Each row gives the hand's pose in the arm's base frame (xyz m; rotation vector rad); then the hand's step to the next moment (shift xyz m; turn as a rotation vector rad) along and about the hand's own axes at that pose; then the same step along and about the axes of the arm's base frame.
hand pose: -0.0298 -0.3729 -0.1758 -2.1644 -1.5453 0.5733
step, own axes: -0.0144 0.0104 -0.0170 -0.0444 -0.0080 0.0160
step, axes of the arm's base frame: 0.0132 -0.0184 0.0096 -0.0283 -0.0383 -0.0049
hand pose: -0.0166 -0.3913 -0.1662 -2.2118 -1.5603 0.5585
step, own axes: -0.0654 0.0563 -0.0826 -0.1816 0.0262 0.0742
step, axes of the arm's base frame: 0.0678 -0.0858 0.0480 -0.0733 -0.1745 -0.0578
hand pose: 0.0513 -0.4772 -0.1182 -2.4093 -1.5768 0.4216
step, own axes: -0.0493 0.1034 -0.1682 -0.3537 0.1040 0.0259
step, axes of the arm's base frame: 0.1301 -0.0919 0.1266 -0.0549 -0.3649 -0.0203
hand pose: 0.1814 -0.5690 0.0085 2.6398 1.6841 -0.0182
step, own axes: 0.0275 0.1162 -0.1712 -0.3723 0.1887 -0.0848
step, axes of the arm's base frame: 0.1177 -0.0215 0.1710 0.0146 -0.4158 0.0910
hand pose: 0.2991 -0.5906 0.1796 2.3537 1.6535 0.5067
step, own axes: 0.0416 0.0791 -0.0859 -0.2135 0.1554 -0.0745
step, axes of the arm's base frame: 0.0467 0.0105 0.1143 0.0387 -0.2551 0.0934
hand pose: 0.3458 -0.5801 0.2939 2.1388 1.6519 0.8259
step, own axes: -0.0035 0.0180 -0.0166 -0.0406 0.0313 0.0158
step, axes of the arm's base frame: 0.0031 -0.0101 0.0224 0.0271 -0.0461 -0.0047
